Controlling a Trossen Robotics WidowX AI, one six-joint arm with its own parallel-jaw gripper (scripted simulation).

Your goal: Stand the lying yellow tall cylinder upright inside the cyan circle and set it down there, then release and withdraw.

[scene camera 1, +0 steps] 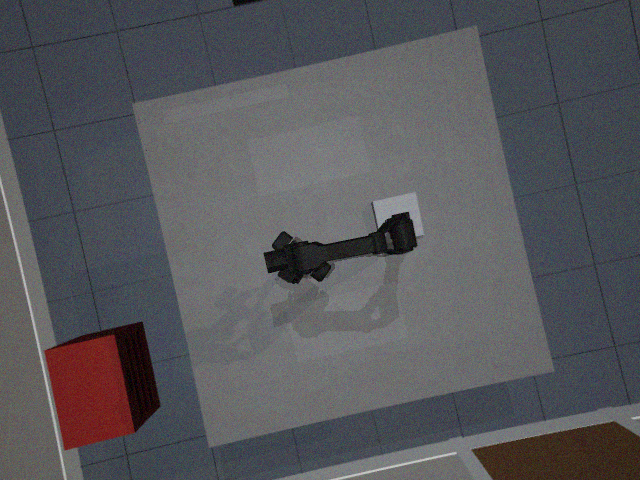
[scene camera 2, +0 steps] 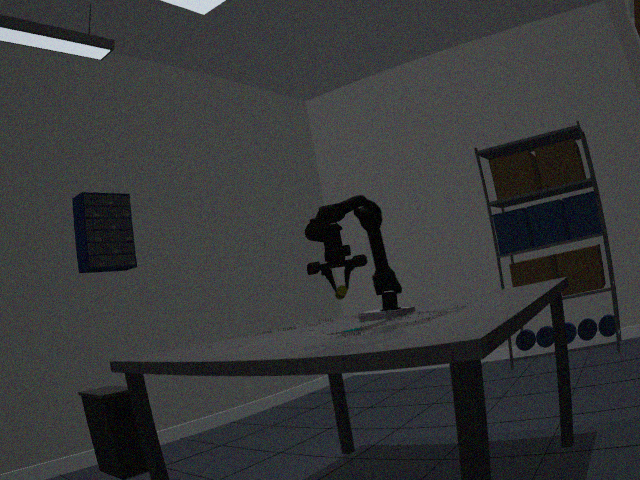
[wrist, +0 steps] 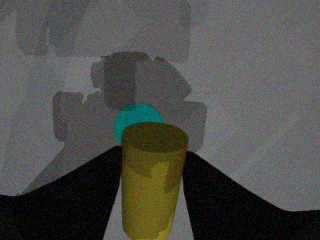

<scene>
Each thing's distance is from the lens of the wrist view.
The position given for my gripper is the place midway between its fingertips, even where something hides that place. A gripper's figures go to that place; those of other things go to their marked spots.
my gripper point(wrist: 153, 156): 10 cm
cyan circle point(wrist: 134, 113): 23 cm
</scene>
